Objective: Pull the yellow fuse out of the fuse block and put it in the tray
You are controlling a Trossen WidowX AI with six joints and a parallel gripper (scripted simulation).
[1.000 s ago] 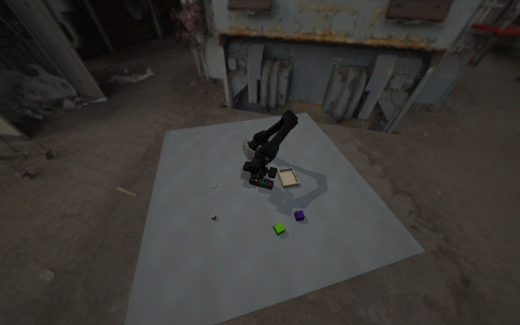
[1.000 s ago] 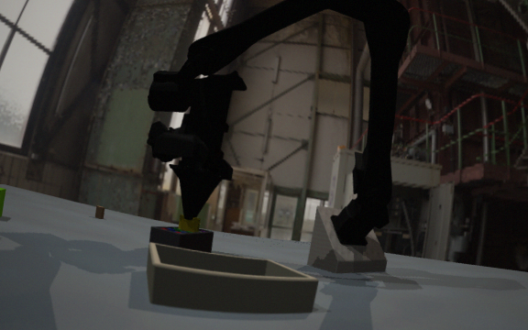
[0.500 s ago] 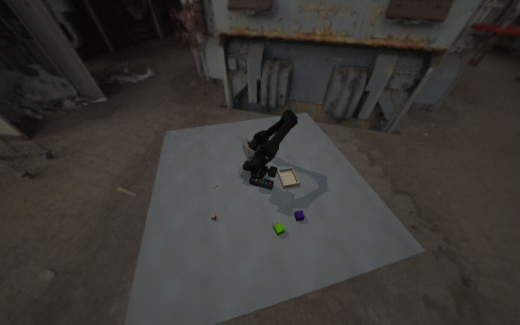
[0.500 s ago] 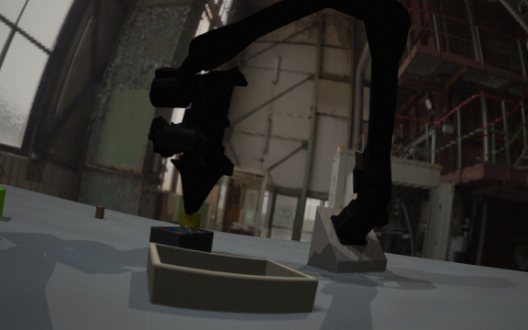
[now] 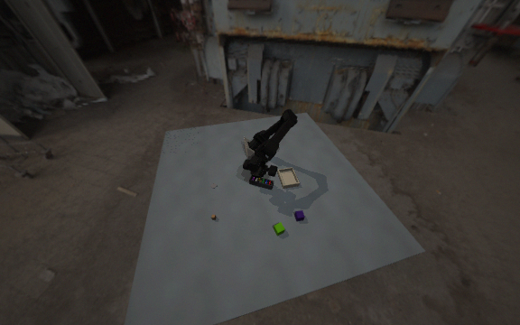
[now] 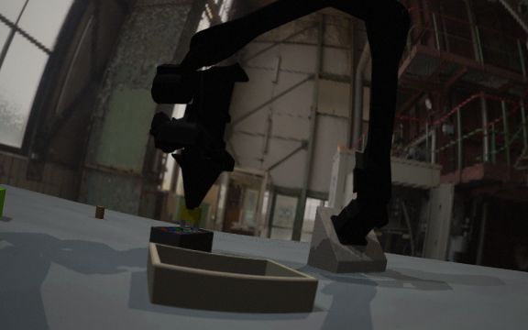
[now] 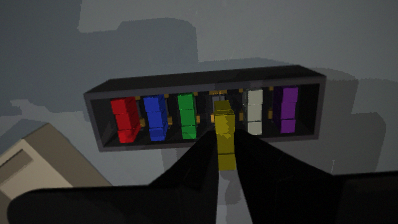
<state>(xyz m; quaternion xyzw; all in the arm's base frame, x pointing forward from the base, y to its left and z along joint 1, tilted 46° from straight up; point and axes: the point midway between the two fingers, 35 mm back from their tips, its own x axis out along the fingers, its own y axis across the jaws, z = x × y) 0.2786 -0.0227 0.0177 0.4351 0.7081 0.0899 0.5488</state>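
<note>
The green fuse lies 40 mm below my gripper tip, 20 mm to the left of it and 10 mm ahead of it. The rest, counted from my gripper tip: white fuse (40 mm below, 20 mm to the right, 10 mm behind); blue fuse (40 mm to the left, 40 mm below, 20 mm ahead); yellow fuse (10 mm below).
</note>
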